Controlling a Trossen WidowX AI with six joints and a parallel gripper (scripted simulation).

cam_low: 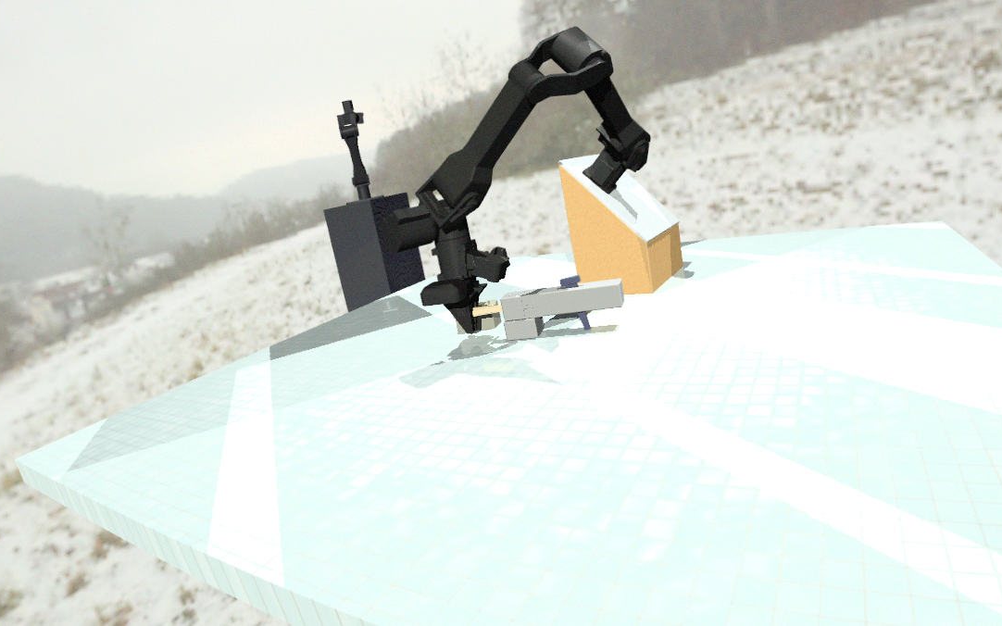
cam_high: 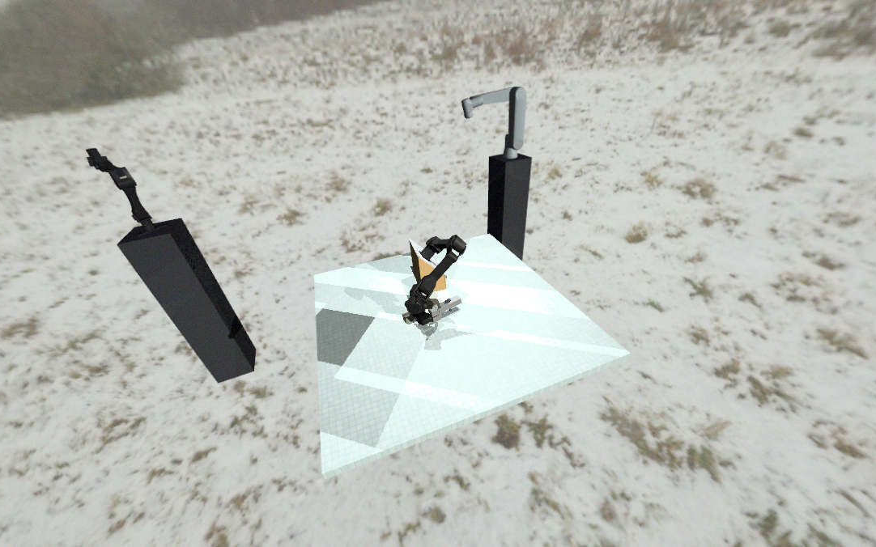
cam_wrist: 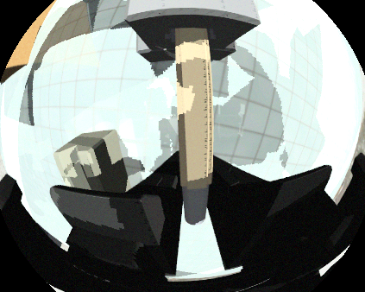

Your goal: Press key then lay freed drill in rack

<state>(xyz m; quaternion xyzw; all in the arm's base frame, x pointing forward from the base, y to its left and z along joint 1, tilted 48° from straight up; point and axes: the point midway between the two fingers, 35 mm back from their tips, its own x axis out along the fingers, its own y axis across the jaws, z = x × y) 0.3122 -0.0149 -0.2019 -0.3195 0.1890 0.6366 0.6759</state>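
Right now my gripper tip is 1 cm past the drill, 4 cm to the right of it and 3 cm below it. Also, from my gripper tip: beige rack (7 cm behind, 3 cm to the right, 1 cm above); grey housing block (2 cm behind, 15 cm to the left, 3 cm above); blue key (3 cm behind, 18 cm to the left, 4 cm above).
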